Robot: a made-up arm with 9 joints. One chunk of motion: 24 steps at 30 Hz.
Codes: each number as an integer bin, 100 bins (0 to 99) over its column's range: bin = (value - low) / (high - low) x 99, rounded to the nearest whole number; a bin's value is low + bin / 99 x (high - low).
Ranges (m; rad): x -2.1..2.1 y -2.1..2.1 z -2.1..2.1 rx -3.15..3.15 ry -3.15..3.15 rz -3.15..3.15
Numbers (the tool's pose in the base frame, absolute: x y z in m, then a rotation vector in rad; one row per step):
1: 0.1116 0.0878 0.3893 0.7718 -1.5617 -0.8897
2: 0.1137 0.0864 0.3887 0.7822 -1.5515 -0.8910
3: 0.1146 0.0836 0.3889 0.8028 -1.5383 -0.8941
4: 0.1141 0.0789 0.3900 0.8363 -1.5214 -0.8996
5: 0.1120 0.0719 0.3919 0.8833 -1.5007 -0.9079
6: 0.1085 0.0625 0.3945 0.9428 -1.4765 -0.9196
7: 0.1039 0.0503 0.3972 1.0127 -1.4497 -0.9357
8: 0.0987 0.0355 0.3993 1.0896 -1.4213 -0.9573
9: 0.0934 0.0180 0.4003 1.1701 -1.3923 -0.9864
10: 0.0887 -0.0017 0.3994 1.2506 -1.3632 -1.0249
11: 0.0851 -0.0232 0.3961 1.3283 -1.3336 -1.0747
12: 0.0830 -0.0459 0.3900 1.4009 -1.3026 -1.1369
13: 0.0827 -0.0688 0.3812 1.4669 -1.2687 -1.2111
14: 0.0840 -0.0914 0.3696 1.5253 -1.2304 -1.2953
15: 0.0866 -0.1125 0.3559 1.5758 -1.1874 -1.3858
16: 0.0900 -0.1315 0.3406 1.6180 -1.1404 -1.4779
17: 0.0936 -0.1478 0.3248 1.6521 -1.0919 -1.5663
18: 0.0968 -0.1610 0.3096 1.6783 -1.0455 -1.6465
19: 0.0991 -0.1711 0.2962 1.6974 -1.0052 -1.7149
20: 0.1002 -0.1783 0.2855 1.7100 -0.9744 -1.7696
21: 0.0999 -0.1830 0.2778 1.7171 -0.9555 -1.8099
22: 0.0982 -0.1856 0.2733 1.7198 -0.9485 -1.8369
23: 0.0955 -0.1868 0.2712 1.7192 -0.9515 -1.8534
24: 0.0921 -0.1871 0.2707 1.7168 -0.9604 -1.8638
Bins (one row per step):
1: 52 52 59 62 25 36
2: 52 52 59 62 25 35
3: 52 51 59 62 25 35
4: 52 51 59 63 26 35
5: 52 51 59 63 26 35
6: 52 51 59 64 26 35
7: 52 51 59 65 27 35
8: 52 50 59 67 27 34
9: 52 50 59 68 28 34
10: 52 49 59 69 28 33
11: 52 49 59 70 29 33
12: 51 48 59 72 29 32
13: 51 48 58 73 30 30
14: 51 47 58 73 30 29
15: 52 47 58 74 31 28
16: 52 46 58 75 32 26
17: 52 46 57 75 32 25
18: 52 46 57 76 33 24
19: 52 45 56 76 34 23
20: 52 45 56 76 34 22
21: 52 45 56 76 34 21
22: 52 45 56 77 35 21
23: 52 45 56 77 35 20
24: 52 45 56 76 34 20

